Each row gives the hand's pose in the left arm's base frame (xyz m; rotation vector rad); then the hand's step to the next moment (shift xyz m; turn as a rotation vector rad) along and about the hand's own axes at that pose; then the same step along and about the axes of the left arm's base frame.
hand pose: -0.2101 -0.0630 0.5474 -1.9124 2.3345 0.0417
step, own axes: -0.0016 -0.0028 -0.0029 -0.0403 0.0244 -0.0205
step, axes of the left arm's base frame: 0.0028 0.0007 0.0032 -0.0177 0.0421 0.0235
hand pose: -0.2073 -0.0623 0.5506 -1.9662 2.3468 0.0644
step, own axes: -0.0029 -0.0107 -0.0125 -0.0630 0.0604 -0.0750
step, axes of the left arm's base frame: 0.0106 -0.0001 0.0129 -0.0510 0.0662 0.0791
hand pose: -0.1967 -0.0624 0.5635 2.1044 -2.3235 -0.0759
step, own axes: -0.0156 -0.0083 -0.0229 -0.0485 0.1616 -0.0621
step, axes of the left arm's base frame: 0.0106 0.0140 0.0230 -0.1536 0.0621 0.0698
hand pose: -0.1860 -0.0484 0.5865 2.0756 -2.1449 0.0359
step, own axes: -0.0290 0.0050 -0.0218 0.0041 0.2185 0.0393
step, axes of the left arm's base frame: -0.0021 0.0317 0.0183 -0.2213 -0.0006 -0.0183
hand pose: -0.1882 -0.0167 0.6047 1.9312 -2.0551 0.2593
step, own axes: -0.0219 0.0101 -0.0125 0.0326 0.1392 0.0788
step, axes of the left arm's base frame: -0.0078 0.0255 0.0050 -0.1476 -0.0466 -0.0517
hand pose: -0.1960 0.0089 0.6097 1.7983 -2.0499 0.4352
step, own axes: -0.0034 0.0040 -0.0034 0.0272 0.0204 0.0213
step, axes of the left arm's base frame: -0.0033 0.0051 0.0014 -0.0249 -0.0310 -0.0056
